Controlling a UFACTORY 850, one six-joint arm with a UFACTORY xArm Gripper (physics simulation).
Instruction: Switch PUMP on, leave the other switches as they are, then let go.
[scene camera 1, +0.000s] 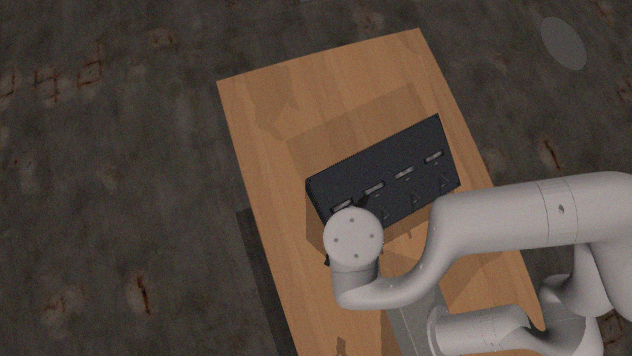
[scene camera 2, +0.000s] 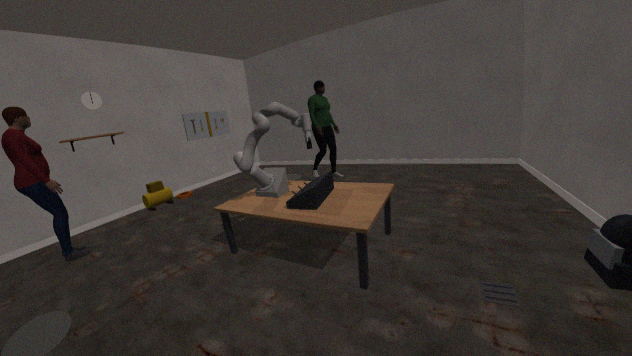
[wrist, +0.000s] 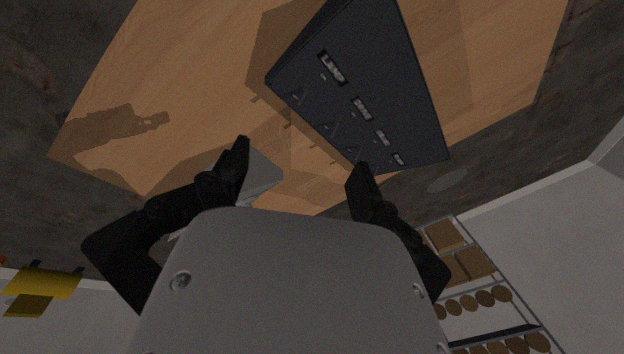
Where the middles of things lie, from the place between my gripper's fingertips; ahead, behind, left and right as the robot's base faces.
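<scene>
I see the dark sloped switch panel (scene camera 1: 413, 159), and my gripper is 220 mm to the left of it, 130 mm short of it and 310 mm above it.
</scene>
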